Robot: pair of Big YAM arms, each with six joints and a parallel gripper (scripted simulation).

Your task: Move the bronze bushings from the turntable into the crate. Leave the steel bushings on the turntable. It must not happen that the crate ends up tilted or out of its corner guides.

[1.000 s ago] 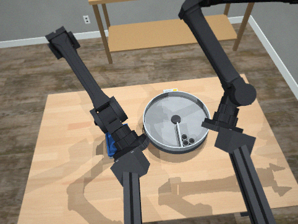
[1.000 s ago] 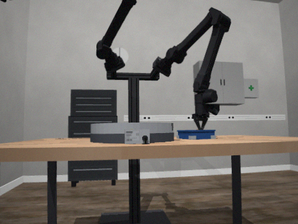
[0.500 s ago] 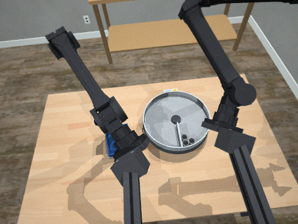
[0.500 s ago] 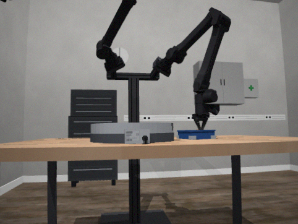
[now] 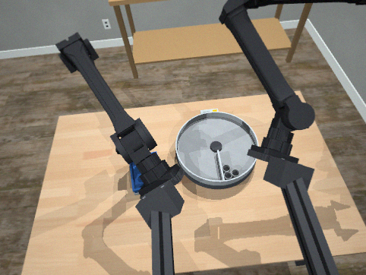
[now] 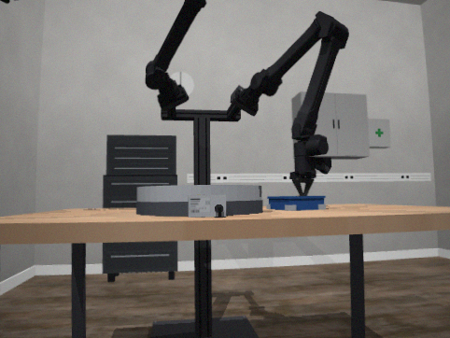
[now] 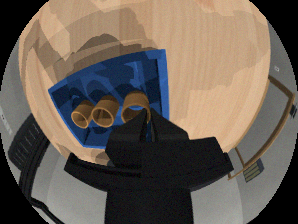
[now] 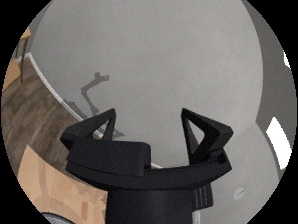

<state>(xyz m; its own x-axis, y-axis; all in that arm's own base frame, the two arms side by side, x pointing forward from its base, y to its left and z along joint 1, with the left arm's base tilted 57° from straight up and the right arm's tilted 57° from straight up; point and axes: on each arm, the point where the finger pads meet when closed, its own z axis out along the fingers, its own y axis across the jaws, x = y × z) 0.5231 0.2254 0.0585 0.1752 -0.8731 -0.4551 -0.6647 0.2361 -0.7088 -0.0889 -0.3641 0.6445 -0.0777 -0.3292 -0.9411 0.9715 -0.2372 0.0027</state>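
Observation:
My left hand is 7 cm past the blue crate and 2 cm above it.

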